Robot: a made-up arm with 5 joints.
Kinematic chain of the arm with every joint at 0, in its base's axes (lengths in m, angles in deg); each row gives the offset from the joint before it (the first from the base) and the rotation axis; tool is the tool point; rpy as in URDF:
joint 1: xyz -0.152 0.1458 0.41 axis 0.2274 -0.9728 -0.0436
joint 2: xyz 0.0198 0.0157 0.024 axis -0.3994 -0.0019 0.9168
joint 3: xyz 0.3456 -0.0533 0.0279 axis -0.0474 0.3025 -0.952
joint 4: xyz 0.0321 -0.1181 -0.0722 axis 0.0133 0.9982 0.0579
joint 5: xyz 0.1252 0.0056 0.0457 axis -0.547 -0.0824 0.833
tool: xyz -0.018 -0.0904 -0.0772 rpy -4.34 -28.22 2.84
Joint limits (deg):
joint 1: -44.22..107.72
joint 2: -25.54..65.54
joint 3: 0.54..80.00
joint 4: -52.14..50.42
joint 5: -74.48..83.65
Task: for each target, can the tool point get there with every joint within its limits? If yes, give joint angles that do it. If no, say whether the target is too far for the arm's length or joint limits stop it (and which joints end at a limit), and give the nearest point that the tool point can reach.
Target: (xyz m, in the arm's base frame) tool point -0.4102 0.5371 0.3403
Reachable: no: joint limits stop it (at a limit: joint 1, joint 2, joint 3, joint 4, joint 5) | nearest point -0.0635 0.2649 0.1789 | short by 0.469 m
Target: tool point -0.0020 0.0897 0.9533
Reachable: yes | joints 68.89 45.27 25.07 -15.67 40.53
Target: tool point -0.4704 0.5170 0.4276
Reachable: no: joint limits stop it (at a limit: joint 1, joint 2, joint 3, joint 4, joint 5) | nearest point -0.4765 0.1743 0.6790 | short by 0.425 m
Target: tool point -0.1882 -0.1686 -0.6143
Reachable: no: too far | nearest point 0.1607 -0.1460 -0.0599 | short by 0.655 m
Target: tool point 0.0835 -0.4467 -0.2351
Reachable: no: too far | nearest point 0.0709 -0.2740 -0.0024 | short by 0.290 m
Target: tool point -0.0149 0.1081 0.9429
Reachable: yes | joints 82.91 49.00 13.32 26.85 15.66
